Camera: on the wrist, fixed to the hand. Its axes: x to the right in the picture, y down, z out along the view.
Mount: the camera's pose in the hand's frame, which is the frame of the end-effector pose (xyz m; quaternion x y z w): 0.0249 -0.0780 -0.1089 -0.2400 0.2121 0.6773 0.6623
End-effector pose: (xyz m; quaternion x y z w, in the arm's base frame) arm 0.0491 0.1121 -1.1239 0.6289 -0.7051 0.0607 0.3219
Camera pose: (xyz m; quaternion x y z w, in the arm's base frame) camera 0.1624 0.1287 -1.0501 -0.1512 -0.8393 0.2224 0.4726
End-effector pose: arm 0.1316 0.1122 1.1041 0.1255 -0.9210 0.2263 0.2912
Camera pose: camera 0.1922 0.0955 1.2250 -0.6586 -0.6875 0.1527 0.2651
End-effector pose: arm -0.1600 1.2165 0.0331 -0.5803 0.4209 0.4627 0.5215
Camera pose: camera -0.0682 1.1160 0.0287 0.3226 -0.6714 -0.6376 0.1965
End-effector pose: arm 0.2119 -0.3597 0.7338 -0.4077 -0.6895 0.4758 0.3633
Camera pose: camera 0.2818 -0.3147 0.8417 0.9251 0.2177 -0.3092 0.0333
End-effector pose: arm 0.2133 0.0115 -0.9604 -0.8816 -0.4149 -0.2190 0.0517
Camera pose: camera 0.1310 0.0502 -0.8589 -0.8309 0.3859 -0.3966 0.0590
